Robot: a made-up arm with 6 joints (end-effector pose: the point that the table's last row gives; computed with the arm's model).
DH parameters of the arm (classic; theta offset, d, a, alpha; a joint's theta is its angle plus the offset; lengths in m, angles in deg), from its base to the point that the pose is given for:
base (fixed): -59.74 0 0.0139 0
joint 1: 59.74 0.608 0.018 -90
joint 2: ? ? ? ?
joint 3: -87.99 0.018 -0.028 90
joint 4: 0 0.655 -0.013 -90
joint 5: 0 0.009 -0.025 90
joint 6: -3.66 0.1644 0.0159 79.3
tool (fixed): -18 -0.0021 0 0
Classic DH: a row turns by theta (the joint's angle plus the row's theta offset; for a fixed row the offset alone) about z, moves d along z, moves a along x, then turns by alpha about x.
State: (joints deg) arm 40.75 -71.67 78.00 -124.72 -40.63 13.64
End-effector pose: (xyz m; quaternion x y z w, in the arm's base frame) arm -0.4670 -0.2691 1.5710 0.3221 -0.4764 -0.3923 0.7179
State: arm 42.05 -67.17 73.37 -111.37 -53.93 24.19
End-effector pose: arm -0.4872 -0.2510 1.5958 0.3054 -0.4082 -0.2051 0.8355
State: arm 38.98 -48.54 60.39 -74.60 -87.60 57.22
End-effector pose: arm -0.4681 -0.1452 1.7037 0.0891 -0.1996 0.2691 0.9380
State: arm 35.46 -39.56 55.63 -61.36 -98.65 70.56
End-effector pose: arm -0.4014 -0.0811 1.7532 -0.0223 -0.1248 0.3914 0.9115
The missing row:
joint 2: 87.99 0 -0.7144 0
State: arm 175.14 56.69 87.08 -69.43 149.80 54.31
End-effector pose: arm -0.8763 0.1158 0.5870 0.2191 -0.0475 -0.5961 0.7710
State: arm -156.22 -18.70 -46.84 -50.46 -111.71 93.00
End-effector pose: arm 0.7988 0.1689 1.4139 -0.6762 0.1650 -0.6981 0.1679
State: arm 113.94 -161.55 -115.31 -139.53 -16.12 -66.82
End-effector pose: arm -0.3099 0.5265 -0.0066 0.3191 -0.8078 0.0310 0.4946
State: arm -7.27 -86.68 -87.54 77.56 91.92 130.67
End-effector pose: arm -0.7155 0.2525 -0.0594 -0.1318 0.3417 -0.0623 0.9284
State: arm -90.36 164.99 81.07 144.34 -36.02 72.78
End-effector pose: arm -0.0656 0.4944 -0.3343 -0.3030 0.8307 0.1386 0.4460
